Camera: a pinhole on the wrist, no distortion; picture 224 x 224 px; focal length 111.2 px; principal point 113.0 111.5 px. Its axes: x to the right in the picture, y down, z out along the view. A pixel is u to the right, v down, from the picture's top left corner.
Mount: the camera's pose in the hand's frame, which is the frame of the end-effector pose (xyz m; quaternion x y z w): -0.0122 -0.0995 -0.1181 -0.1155 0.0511 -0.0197 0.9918
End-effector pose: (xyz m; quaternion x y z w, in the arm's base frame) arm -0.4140 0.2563 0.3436 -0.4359 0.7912 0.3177 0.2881
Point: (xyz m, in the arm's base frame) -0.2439 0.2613 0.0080
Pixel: 161 44
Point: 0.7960 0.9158 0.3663
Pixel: outside the picture
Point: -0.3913 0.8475 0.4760
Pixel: 13 161
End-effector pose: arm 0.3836 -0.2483 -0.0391 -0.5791 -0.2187 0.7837 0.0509
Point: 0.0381 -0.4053 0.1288
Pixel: 85 109
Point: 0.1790 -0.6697 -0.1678
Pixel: 110 198
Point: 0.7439 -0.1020 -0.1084
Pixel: behind the camera
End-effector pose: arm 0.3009 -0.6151 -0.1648 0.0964 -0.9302 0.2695 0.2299
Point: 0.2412 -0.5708 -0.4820
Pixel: 74 169
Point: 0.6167 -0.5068 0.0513
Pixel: behind the camera
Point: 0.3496 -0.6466 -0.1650
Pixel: 74 138
